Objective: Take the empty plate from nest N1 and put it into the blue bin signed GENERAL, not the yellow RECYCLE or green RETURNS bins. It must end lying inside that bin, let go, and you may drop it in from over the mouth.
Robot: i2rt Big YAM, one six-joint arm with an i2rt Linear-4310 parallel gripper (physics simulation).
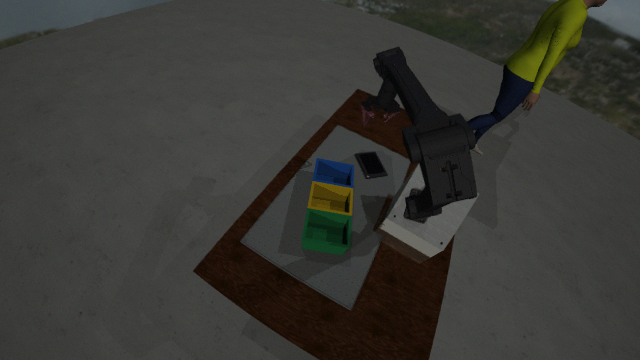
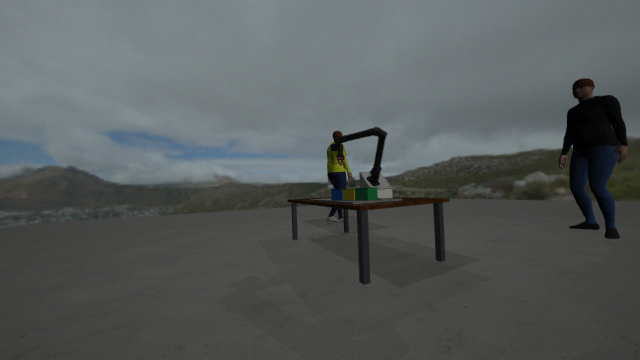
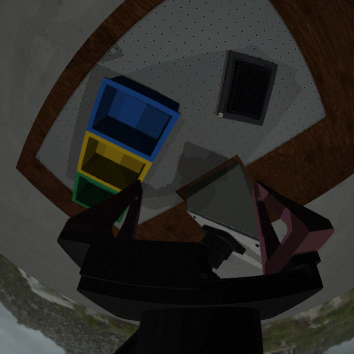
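Where they show: gripper, between the fingertips: (image 1: 374, 123) (image 2: 340, 165) (image 3: 197, 185); arm's base, origin of its link: (image 2: 372, 181) (image 3: 223, 236).
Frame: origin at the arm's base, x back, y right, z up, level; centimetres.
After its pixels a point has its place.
A dark rectangular plate (image 1: 371, 164) @[x -20.8, y 25.1, z -13.3 cm] (image 3: 250, 89) @[x -20.8, y 27.3, z -13.3 cm] with a fine grid of wells lies flat in a dark nest, with a small pale mark at one corner. The N1 label is not legible. The blue bin (image 1: 332, 170) @[x -37.2, y 9.8, z -10.9 cm] (image 2: 337, 194) @[x -43.1, y 1.9, z -10.8 cm] (image 3: 131, 111) @[x -36.8, y 2.9, z -15.2 cm] stands nearest the plate in a row with the yellow bin (image 1: 330, 192) @[x -33.9, y -2.5, z -10.1 cm] (image 2: 349, 194) @[x -39.9, y -10.8, z -11.0 cm] (image 3: 112, 156) @[x -33.2, y -11.9, z -15.2 cm] and the green bin (image 1: 327, 245) @[x -27.1, y -25.4, z -8.4 cm] (image 2: 366, 194) @[x -35.9, y -26.8, z -11.2 cm] (image 3: 93, 193) @[x -31.1, y -26.0, z -11.4 cm]. I see no plate in the blue bin; part of its floor is in shadow. My gripper (image 1: 377, 120) @[x -27.6, y 15.4, z 17.0 cm] (image 2: 340, 159) @[x -27.6, y 15.4, z 17.0 cm] (image 3: 197, 185) @[x -27.6, y 15.4, z 17.0 cm] is open and empty, high above the table, apart from plate and bins.
The bins and nest stand on a grey perforated board (image 1: 270, 242) @[x -47.3, y -30.6, z -15.8 cm] (image 3: 200, 30) @[x -38.1, y 28.7, z -15.8 cm] on the brown table (image 1: 280, 295) @[x -35.4, y -46.1, z -17.1 cm] (image 2: 400, 203) @[x -33.6, y -56.6, z -17.6 cm]. The arm rises from a pale base box (image 1: 410, 238) @[x 4.0, y -7.7, z -12.0 cm] with a slanted panel (image 3: 222, 200) @[x -7.1, y 5.5, z -4.4 cm]. A person in yellow (image 1: 545, 50) (image 2: 336, 165) and one in black (image 2: 595, 122) stand off the table.
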